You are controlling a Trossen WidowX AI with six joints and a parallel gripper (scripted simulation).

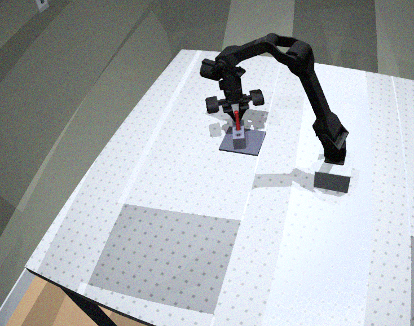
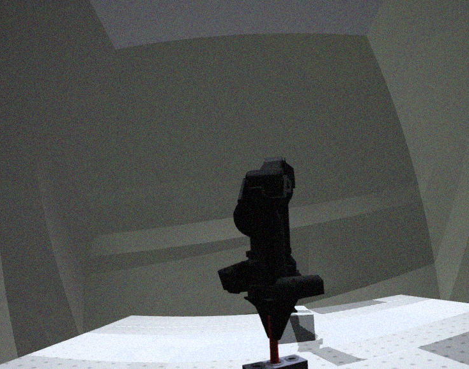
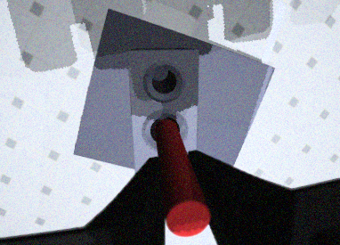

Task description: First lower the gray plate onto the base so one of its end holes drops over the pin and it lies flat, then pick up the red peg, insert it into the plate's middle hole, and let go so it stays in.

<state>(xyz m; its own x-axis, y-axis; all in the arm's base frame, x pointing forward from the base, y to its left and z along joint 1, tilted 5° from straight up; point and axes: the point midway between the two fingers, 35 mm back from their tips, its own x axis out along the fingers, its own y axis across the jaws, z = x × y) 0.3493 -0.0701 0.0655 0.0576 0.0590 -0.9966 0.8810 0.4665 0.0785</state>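
The red peg lies right at my gripper tip. Also, from my gripper tip: gray plate (5 cm below).
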